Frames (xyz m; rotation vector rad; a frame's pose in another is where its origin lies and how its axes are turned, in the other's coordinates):
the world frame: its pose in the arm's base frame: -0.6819 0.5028 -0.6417 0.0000 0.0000 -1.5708
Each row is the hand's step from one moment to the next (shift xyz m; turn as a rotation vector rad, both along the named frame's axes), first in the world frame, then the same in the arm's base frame.
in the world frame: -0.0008 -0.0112 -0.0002 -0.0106 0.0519 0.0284
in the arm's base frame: -0.0112 0.0008 -0.0002 0.0519 0.0106 0.0284
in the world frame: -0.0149 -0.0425 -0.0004 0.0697 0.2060 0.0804
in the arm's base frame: -0.0425 0.0149 -0.0004 0.2060 -0.0697 0.0804
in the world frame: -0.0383 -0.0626 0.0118 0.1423 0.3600 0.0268
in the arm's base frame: -0.0626 0.0383 0.0118 0.3600 -0.1423 0.0268
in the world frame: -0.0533 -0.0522 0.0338 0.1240 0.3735 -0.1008
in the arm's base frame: -0.0522 0.0533 0.0338 0.3735 -0.1240 -0.1008
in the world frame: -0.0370 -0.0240 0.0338 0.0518 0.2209 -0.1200
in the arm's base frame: -0.0240 0.0370 0.0338 0.2209 -0.0518 -0.1200
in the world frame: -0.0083 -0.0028 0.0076 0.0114 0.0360 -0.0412
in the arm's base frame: -0.0028 0.0083 0.0076 0.0360 -0.0114 -0.0412
